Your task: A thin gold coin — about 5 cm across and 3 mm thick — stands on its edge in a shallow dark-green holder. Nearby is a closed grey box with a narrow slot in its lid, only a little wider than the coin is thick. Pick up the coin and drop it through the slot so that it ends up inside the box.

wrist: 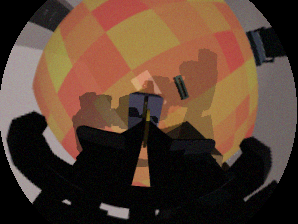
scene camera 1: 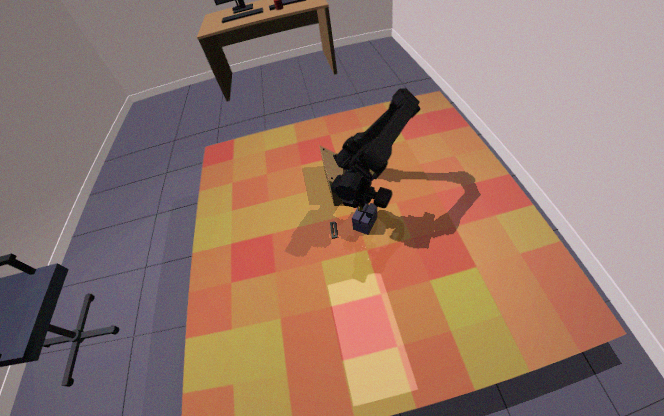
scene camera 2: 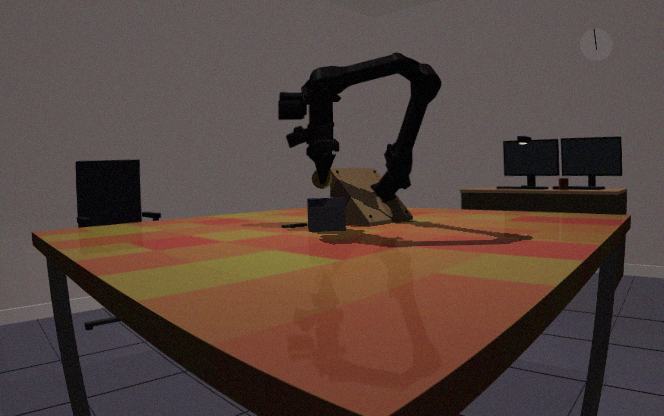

Scene:
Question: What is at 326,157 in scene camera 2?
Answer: My gripper.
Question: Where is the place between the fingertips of my gripper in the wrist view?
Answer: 146,123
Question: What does my gripper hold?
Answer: A gold coin.

